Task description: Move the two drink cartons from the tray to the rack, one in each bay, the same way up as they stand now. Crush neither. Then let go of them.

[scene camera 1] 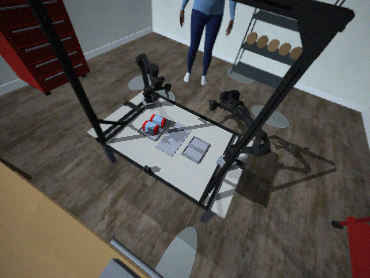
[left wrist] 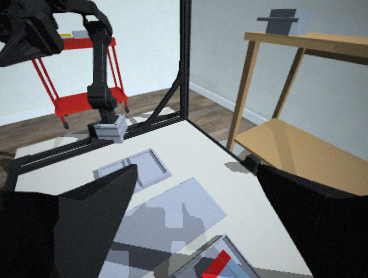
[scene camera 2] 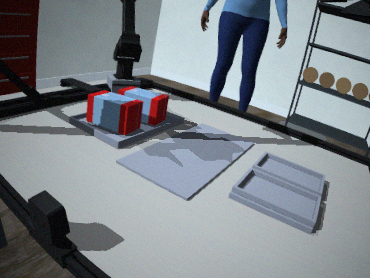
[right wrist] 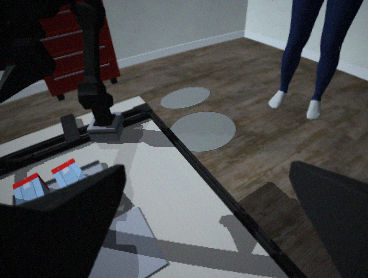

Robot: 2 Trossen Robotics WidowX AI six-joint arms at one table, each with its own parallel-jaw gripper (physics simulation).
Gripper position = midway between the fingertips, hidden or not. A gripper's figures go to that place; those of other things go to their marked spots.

Labels:
My left gripper (left wrist: 198,170) is 12 cm from the lens. A flat grey mat (left wrist: 152,232) is 47 cm from the lens.

